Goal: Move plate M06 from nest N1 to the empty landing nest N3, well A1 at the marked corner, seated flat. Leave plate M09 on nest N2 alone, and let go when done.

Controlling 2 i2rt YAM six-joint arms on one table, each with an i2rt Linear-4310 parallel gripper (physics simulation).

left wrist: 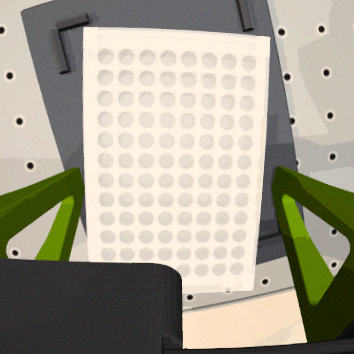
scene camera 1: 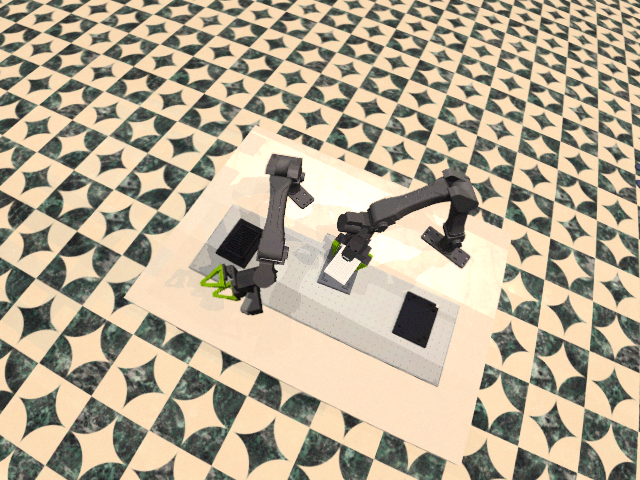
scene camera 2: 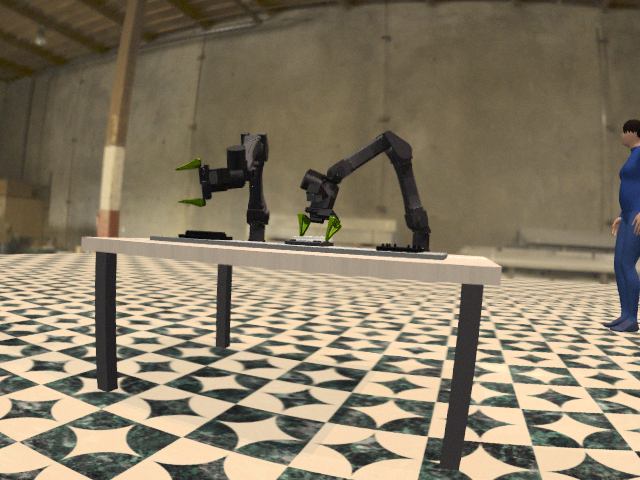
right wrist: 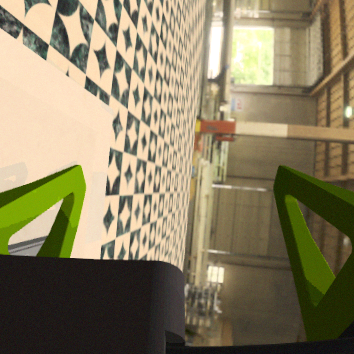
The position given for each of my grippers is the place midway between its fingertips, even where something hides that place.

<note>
My left gripper [scene camera 2: 313, 239] is open and holds nothing. Also in view: a white well plate [left wrist: 174, 121]. My right gripper [scene camera 1: 206, 289] is open and holds nothing. Further things: a black nest frame [scene camera 1: 415, 321].
My left gripper also shows in the left wrist view [left wrist: 177, 177]. My right gripper shows as well in the right wrist view [right wrist: 179, 175]. The right wrist view does not show the white well plate: it is out of frame.
</note>
